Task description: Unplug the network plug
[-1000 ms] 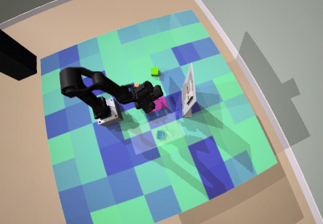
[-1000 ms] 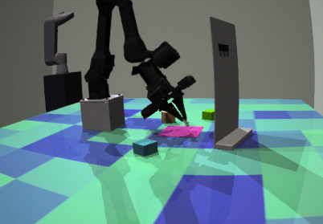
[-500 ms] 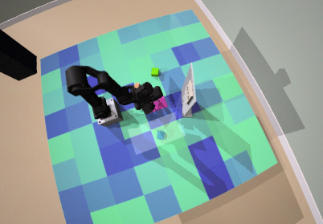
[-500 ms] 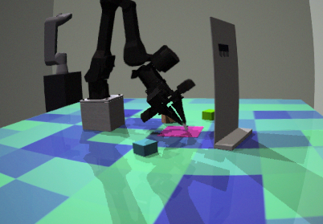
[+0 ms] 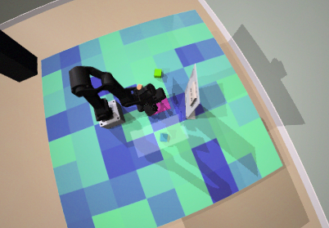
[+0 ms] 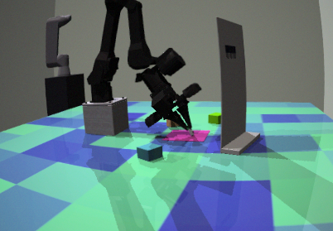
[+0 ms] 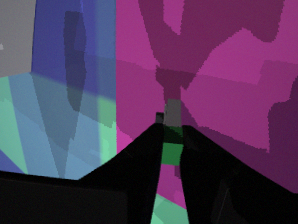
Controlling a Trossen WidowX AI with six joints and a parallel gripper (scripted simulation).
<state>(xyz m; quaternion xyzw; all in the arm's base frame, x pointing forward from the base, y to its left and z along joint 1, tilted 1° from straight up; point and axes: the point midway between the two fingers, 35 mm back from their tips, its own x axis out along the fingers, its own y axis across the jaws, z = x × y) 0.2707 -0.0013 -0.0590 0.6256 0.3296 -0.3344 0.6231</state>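
Now: gripper tip right at the network plug. From my gripper tip the other things lie so: grey upright panel 140 mm ahead, 90 mm to the right, 130 mm above; then magenta marked square 10 mm behind, 20 mm below.
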